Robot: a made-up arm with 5 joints.
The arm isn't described. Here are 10 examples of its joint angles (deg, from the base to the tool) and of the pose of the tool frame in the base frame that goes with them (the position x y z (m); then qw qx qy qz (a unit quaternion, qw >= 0)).
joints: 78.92 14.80 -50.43 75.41 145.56
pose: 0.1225 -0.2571 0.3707 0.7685 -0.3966 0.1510 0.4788
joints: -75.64 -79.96 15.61 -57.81 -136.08
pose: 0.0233 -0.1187 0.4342 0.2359 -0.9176 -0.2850 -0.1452
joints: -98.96 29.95 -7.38 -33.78 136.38
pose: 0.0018 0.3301 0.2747 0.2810 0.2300 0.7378 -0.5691
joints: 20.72 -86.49 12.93 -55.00 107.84
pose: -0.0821 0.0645 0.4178 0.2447 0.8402 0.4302 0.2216
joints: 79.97 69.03 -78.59 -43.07 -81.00
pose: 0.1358 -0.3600 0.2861 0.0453 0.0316 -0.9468 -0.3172
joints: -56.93 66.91 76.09 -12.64 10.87
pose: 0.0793 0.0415 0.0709 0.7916 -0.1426 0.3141 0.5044
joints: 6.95 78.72 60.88 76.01 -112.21
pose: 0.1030 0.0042 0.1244 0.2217 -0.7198 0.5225 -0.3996
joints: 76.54 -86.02 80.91 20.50 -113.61
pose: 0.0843 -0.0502 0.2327 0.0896 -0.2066 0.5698 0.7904
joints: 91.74 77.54 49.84 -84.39 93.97
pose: 0.0668 -0.1704 0.0195 0.9170 -0.3987 0.0102 -0.0045
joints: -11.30 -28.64 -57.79 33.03 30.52
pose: 0.0818 0.0129 0.5404 0.2960 -0.1357 -0.9397 0.1049
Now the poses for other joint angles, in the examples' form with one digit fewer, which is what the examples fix.
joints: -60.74 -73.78 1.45 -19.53 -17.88
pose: 0.007 -0.081 0.468 0.015 -0.652 0.758 0.006
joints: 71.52 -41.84 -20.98 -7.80 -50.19
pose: 0.077 -0.014 0.523 0.078 -0.159 -0.973 -0.149
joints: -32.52 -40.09 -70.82 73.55 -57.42
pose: 0.013 -0.021 0.504 0.431 0.649 -0.619 -0.106
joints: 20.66 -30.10 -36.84 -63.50 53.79
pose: 0.040 0.018 0.528 0.334 0.549 0.761 0.090
